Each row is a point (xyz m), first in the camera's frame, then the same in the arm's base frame.
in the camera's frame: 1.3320 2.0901 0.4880
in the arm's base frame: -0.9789 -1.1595 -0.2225
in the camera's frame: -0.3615 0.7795 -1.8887
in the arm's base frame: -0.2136 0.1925 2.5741
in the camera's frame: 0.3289 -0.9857 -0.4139
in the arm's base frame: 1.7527 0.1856 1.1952
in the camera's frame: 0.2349 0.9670 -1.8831
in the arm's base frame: -0.2722 -0.4128 2.4290
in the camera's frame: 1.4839 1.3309 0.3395
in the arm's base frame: -0.2166 -1.1939 -0.0244
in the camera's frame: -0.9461 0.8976 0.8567
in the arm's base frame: -0.2637 1.3274 0.0045
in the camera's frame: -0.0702 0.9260 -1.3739
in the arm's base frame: -0.2610 -0.0021 1.9986
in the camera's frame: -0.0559 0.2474 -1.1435
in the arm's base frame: 0.4198 0.1625 1.8462
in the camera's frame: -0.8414 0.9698 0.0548
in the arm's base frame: -0.3669 1.0390 0.7565
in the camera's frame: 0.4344 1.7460 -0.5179
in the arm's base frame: -0.8981 -0.4538 0.9740
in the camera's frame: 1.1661 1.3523 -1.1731
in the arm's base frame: -0.4064 -1.2227 1.5094
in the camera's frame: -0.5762 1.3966 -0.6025
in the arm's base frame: -0.7729 0.5615 1.2965
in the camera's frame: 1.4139 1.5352 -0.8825
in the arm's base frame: -0.5136 -1.4313 1.1568
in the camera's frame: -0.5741 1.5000 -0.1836
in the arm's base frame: -0.8449 0.6311 0.8768
